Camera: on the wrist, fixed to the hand. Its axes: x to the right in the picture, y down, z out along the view.
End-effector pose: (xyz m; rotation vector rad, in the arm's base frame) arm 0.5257 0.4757 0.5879 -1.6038 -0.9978 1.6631
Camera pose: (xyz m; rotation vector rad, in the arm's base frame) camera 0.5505 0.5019 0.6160 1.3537 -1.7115 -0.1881
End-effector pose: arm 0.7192 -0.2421 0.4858 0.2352 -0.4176 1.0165
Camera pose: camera 0.7588 -0.2457 0.4632 0.8482 -0.4953 -2.0854
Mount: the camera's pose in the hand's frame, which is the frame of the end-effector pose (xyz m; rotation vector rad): 0.0053 -0.0358 -0.0279 -0.0590 -1.0536 -2.9130
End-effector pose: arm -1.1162 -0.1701 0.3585 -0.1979 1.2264 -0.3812
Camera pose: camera -1.1473 -0.2035 0.3571 -1.8787 -1.0448 -2.1721
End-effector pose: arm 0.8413 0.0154 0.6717 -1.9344 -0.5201 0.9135
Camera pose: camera 0.8664 0.0214 0.7094 0.8031 -2.4294 -0.4185
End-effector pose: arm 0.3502 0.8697 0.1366 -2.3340 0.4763 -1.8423
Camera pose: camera 0.3303 0.9043 0.1589 0.8913 1.7498 -0.4567
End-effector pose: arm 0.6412 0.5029 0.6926 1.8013 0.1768 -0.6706
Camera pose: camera 0.6396 0.5395 0.6653 0.4493 -1.4819 2.2195
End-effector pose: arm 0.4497 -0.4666 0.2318 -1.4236 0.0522 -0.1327
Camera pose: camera 0.4496 -0.4997 0.2633 0.2190 2.6525 1.4922
